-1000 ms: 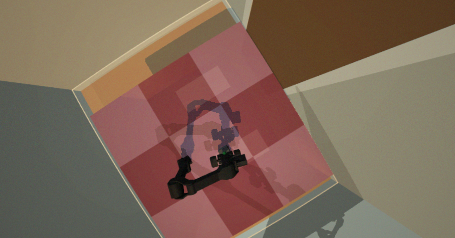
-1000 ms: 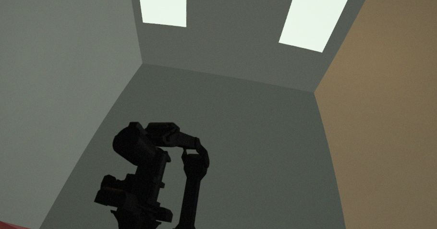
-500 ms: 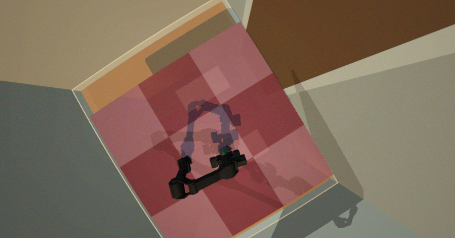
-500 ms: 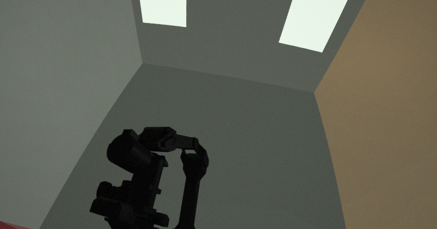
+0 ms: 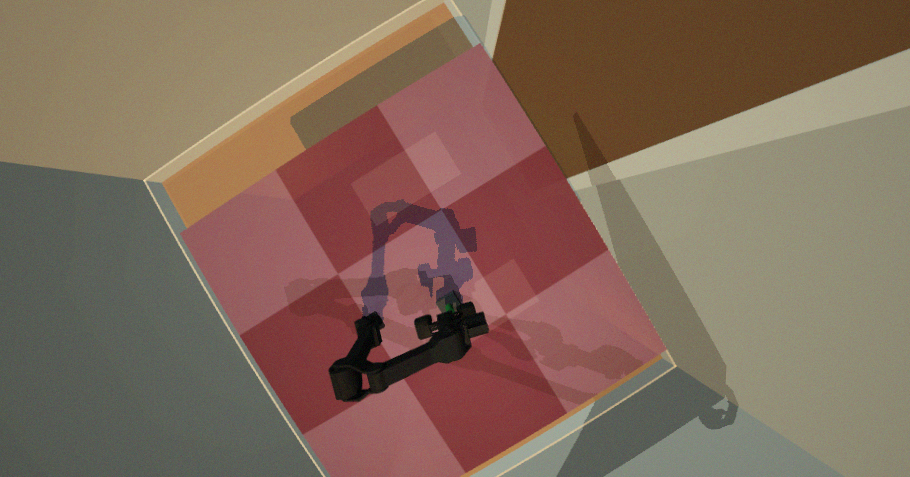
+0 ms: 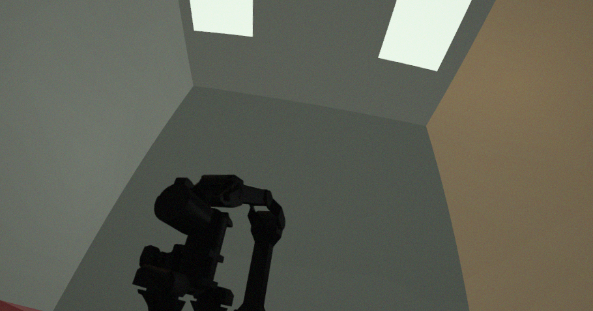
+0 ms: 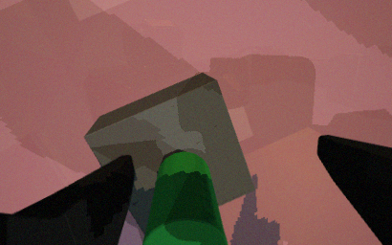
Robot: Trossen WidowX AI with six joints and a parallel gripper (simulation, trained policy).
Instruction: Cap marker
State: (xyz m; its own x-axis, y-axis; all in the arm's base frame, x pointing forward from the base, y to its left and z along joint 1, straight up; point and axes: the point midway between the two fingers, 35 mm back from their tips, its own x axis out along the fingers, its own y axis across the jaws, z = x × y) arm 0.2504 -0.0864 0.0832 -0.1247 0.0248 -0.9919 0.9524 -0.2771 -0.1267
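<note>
Now: gripper tip 2 cm short of the green cap and 2 cm below it.
</note>
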